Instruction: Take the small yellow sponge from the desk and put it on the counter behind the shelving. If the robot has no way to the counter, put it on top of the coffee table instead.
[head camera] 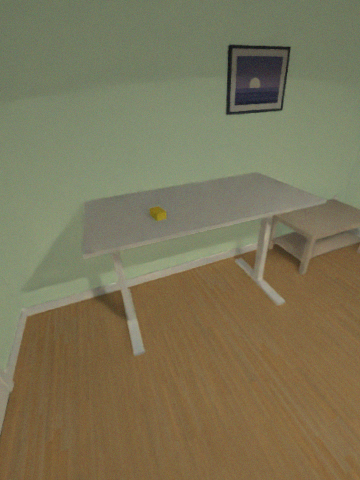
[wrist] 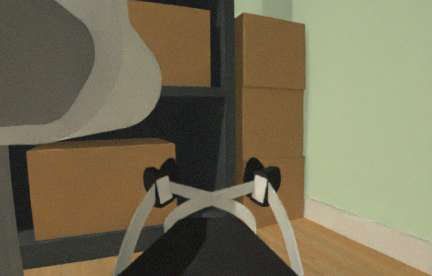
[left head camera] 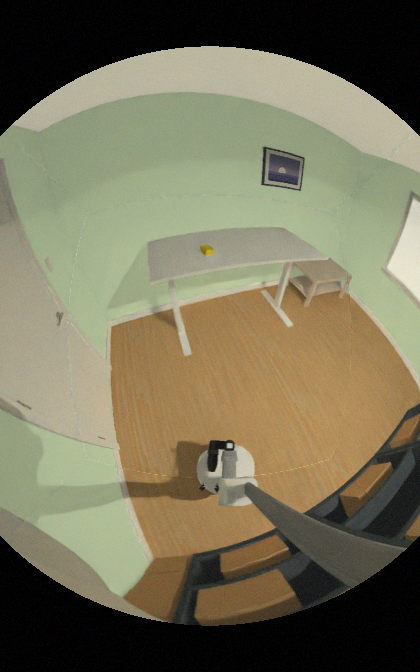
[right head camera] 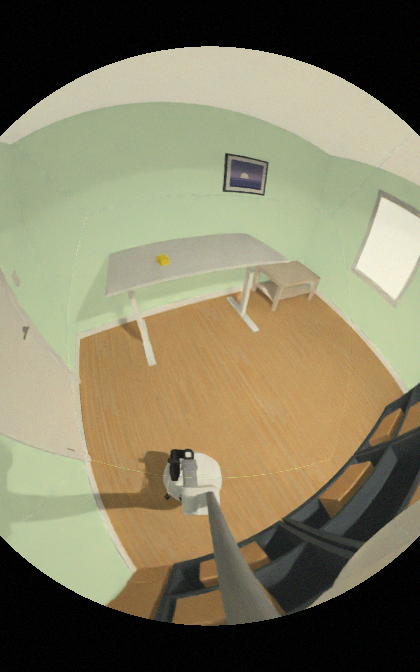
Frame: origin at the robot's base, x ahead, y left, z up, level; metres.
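Seen in the pictures: gripper, fingertip midpoint: (wrist: 212,174).
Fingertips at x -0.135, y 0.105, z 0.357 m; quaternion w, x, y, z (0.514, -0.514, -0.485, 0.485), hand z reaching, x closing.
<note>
A point is followed by its place in that frame.
The small yellow sponge (head camera: 158,214) {x 1.316, y 0.147, z 0.962 m} (left head camera: 207,250) (right head camera: 163,260) lies on the left part of the grey desk (head camera: 215,202) {x 1.541, y -0.218, z 0.923 m} (left head camera: 250,245) (right head camera: 215,252), towards its front edge. The low coffee table (head camera: 322,217) {x 2.190, y -1.428, z 0.423 m} (left head camera: 322,270) (right head camera: 287,272) stands on the floor at the desk's right end, partly hidden by it in the head camera view. My gripper (wrist: 212,174) {x -0.135, y 0.105, z 0.357 m} is open, with a wide gap between its fingertips and no object held. It points at the shelving (wrist: 227,60) {x -0.831, y 0.195, z 0.600 m}, away from the desk. The counter does not show in these views.
Dark shelving (left head camera: 187,595) (right head camera: 165,595) with cardboard boxes stands close beside my base. Stacked cardboard boxes (wrist: 272,55) {x -0.902, y 0.374, z 0.636 m} fill the space between the shelving and the green wall. A door (left head camera: 40,350) (right head camera: 35,380) is on the left. The desk's legs end in long feet on the floor.
</note>
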